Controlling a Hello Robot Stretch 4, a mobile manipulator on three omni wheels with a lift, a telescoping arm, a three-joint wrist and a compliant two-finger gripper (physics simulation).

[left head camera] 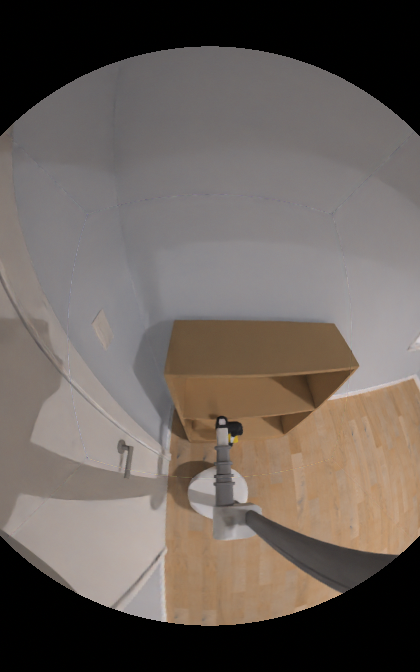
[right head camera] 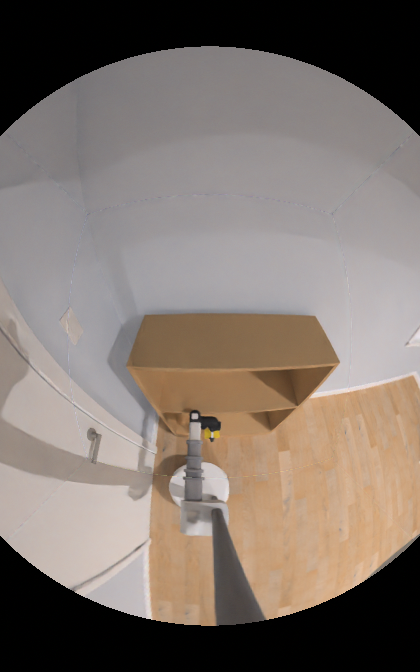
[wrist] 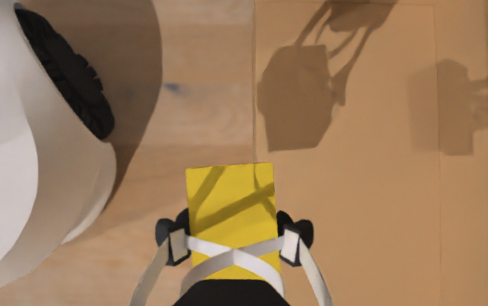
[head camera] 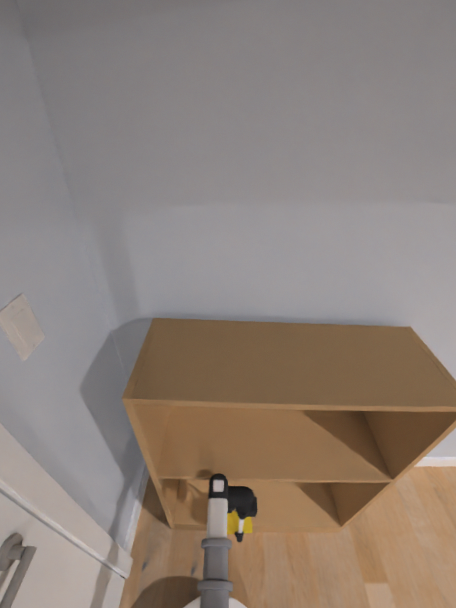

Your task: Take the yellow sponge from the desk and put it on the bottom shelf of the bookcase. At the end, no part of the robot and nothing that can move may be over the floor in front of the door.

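Frame: origin at the robot's base, x right, y up, z back, level; centimetres.
Where they show: gripper, fingertip midpoint: [left head camera: 229, 438] [wrist: 235, 227] [head camera: 238, 523].
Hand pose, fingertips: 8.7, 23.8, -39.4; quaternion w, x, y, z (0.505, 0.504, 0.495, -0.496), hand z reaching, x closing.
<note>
After its pixels a point has its place, as x, y, z.
The yellow sponge [head camera: 248, 526] @[12.1, 27.6, -37.7] [left head camera: 235, 439] @[12.2, 27.6, -37.6] [right head camera: 216, 435] [wrist: 232, 200] @[6.0, 27.6, -39.3] is between the fingers of my gripper [head camera: 240, 528] @[8.7, 23.8, -39.4] [wrist: 235, 227] @[8.7, 23.8, -39.4], which is shut on its two sides. In the wrist view the sponge hangs across the line of the bookcase's front edge, partly over the floor and partly over the bottom shelf [wrist: 360, 215] @[11.1, 7.2, -56.9] [head camera: 300, 505] @[39.3, 7.3, -50.4]. Its shadow falls on that shelf, apart from the sponge. The bookcase [head camera: 280, 360] @[14.8, 103.2, -54.9] [left head camera: 260, 345] @[13.2, 103.2, -55.1] [right head camera: 230, 340] stands against the wall. The desk does not show.
The door [left head camera: 100, 520] @[-38.1, 96.7, 9.0] [right head camera: 85, 510], with a lever handle [head camera: 22, 565] @[-33.4, 90.5, -17.0], is at the left. My white round base [left head camera: 240, 487] @[15.0, 18.6, -3.0] [right head camera: 217, 482] [wrist: 15, 210] @[8.1, 18.5, -16.8] stands on the floor close to the door, in front of the bookcase's left part. The middle shelf [head camera: 270, 477] @[16.5, 61.7, -42.9] is above the bottom one.
</note>
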